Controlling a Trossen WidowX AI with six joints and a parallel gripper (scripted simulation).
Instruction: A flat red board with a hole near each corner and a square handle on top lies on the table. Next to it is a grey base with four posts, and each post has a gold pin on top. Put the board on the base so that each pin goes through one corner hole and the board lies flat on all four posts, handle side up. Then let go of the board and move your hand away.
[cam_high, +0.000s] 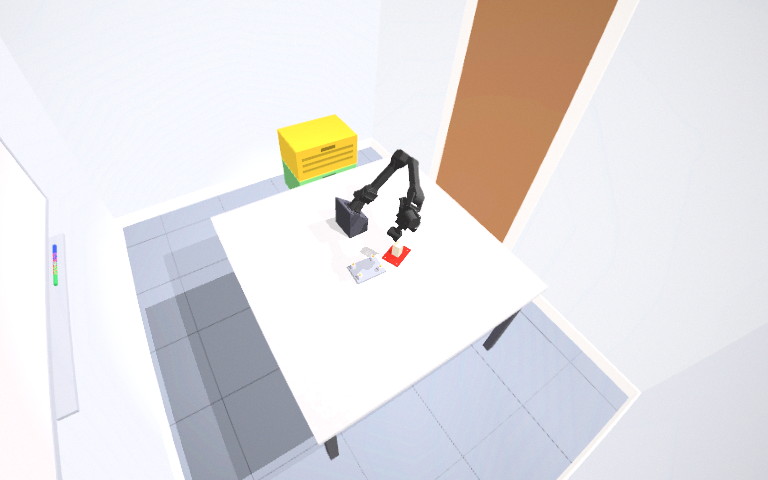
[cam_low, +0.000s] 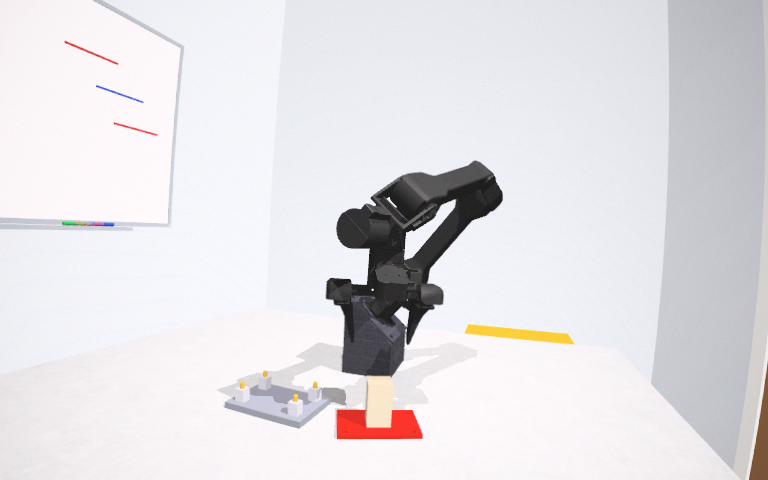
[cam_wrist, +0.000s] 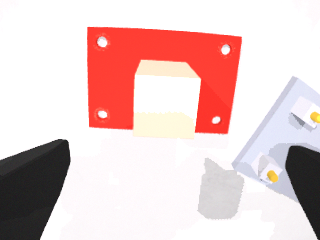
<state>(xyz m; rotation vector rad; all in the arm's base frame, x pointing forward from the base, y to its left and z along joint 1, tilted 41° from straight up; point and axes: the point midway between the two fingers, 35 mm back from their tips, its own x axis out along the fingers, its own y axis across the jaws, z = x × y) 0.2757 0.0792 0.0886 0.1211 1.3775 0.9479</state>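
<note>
Right now the red board is 120 mm below my gripper tip. Also, from my gripper tip: grey base (20 mm ahead, 180 mm to the right, 140 mm below).
</note>
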